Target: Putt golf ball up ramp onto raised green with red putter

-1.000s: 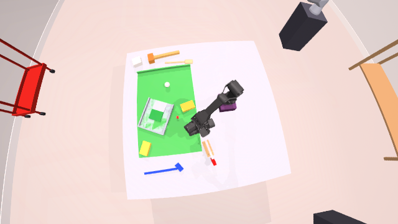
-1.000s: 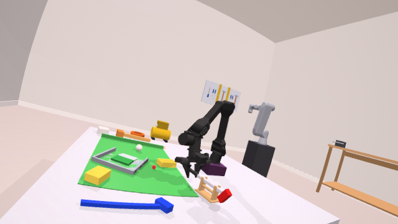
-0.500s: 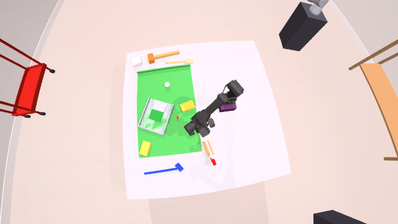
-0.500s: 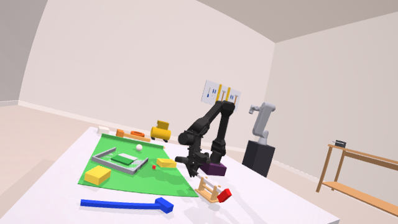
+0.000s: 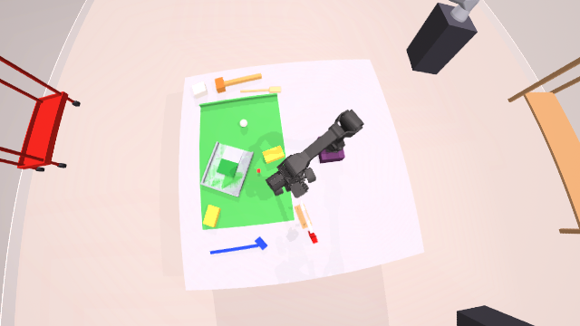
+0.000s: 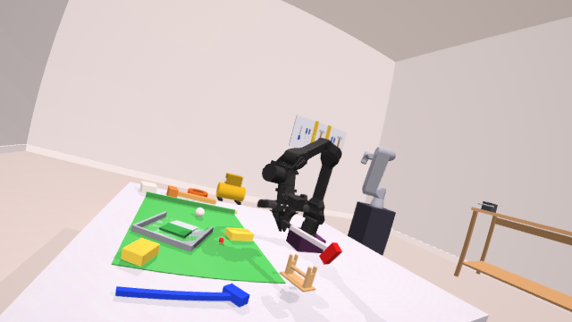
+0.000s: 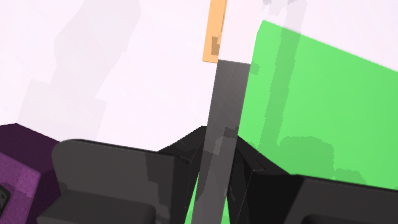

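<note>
Now: gripper tip 100 mm to the right of the red putter, 50 mm past it and 30 mm below it. The rest, counted from my gripper tip: blue putter (290 mm to the left, 260 mm ahead, 110 mm below); wooden stand (120 mm to the left, 90 mm below, 50 mm behind); small red cube (180 mm ahead, 110 mm below, 100 mm to the right).
</note>
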